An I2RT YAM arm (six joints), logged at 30 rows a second.
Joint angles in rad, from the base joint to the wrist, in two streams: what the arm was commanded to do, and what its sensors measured. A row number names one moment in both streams.
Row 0, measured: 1.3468 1.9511 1.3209 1.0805 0.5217 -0.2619
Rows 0 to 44, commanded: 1.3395 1.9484 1.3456 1.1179 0.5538 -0.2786; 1.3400 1.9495 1.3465 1.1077 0.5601 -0.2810; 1.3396 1.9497 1.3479 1.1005 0.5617 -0.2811; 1.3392 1.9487 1.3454 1.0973 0.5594 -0.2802; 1.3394 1.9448 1.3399 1.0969 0.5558 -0.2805; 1.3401 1.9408 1.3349 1.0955 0.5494 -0.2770; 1.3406 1.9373 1.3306 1.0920 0.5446 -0.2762; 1.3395 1.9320 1.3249 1.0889 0.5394 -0.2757; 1.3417 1.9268 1.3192 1.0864 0.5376 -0.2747; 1.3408 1.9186 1.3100 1.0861 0.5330 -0.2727; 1.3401 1.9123 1.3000 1.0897 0.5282 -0.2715; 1.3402 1.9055 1.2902 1.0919 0.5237 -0.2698; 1.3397 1.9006 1.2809 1.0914 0.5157 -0.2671; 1.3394 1.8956 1.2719 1.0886 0.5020 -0.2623; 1.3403 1.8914 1.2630 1.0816 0.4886 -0.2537; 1.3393 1.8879 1.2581 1.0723 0.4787 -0.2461; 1.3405 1.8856 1.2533 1.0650 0.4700 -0.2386; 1.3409 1.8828 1.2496 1.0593 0.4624 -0.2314; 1.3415 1.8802 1.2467 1.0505 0.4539 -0.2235; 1.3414 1.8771 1.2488 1.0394 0.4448 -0.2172; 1.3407 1.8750 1.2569 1.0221 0.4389 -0.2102; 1.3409 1.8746 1.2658 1.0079 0.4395 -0.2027; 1.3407 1.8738 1.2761 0.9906 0.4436 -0.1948; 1.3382 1.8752 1.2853 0.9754 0.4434 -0.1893; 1.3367 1.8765 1.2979 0.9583 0.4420 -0.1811; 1.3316 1.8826 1.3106 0.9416 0.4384 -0.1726; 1.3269 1.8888 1.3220 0.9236 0.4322 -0.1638; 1.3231 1.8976 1.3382 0.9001 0.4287 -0.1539; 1.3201 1.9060 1.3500 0.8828 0.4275 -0.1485; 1.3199 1.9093 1.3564 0.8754 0.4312 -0.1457; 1.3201 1.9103 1.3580 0.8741 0.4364 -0.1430; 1.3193 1.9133 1.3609 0.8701 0.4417 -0.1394; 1.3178 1.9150 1.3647 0.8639 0.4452 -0.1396; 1.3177 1.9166 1.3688 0.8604 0.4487 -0.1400; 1.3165 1.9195 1.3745 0.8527 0.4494 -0.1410; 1.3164 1.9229 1.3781 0.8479 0.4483 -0.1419; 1.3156 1.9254 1.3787 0.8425 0.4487 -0.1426; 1.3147 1.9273 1.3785 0.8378 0.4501 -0.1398; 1.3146 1.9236 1.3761 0.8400 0.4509 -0.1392; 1.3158 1.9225 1.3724 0.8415 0.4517 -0.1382; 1.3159 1.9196 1.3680 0.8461 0.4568 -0.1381; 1.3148 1.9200 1.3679 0.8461 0.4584 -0.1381; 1.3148 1.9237 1.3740 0.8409 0.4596 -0.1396; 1.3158 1.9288 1.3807 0.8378 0.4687 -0.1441; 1.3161 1.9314 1.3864 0.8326 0.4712 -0.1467
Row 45, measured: 1.3212 1.9217 1.3556 0.8894 0.4278 -0.1440
